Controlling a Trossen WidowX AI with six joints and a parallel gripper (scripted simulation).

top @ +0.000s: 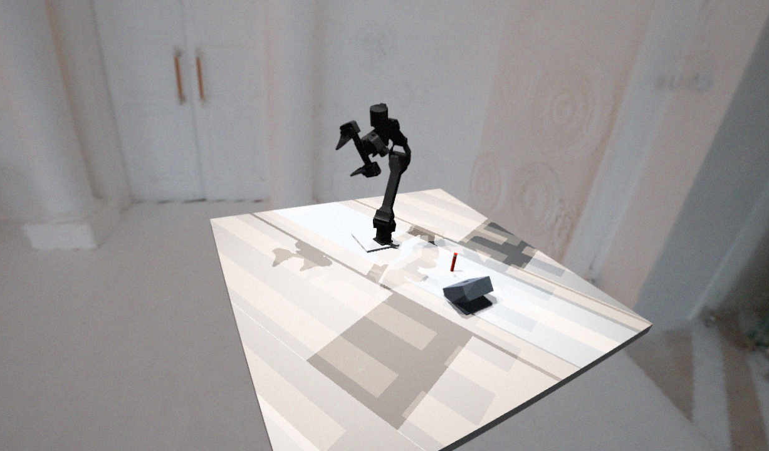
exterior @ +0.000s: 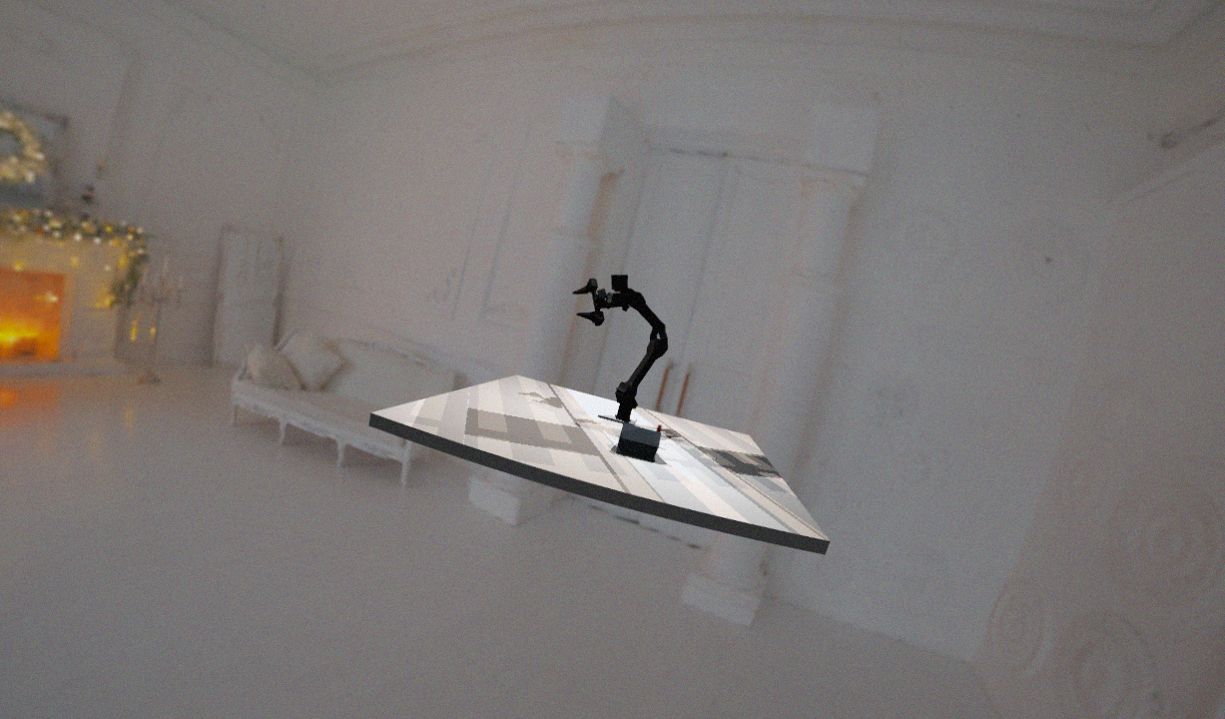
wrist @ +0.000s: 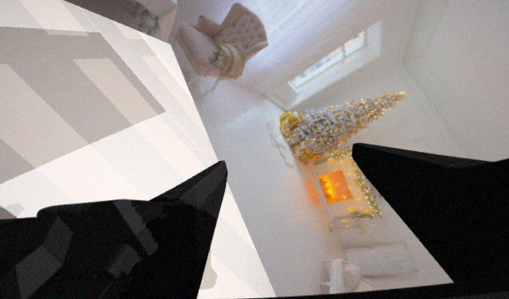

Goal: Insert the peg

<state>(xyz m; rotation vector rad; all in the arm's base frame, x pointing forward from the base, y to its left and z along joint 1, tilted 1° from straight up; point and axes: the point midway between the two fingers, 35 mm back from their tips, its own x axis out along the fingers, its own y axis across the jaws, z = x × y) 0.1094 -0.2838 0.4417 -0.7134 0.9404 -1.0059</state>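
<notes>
Right now the red round peg is 410 mm to the left of my gripper tip, 380 mm below it and 190 mm ahead of it. Round my gripper tip: grey sloped panel: 400 mm below, 330 mm ahead, 320 mm to the left.
</notes>
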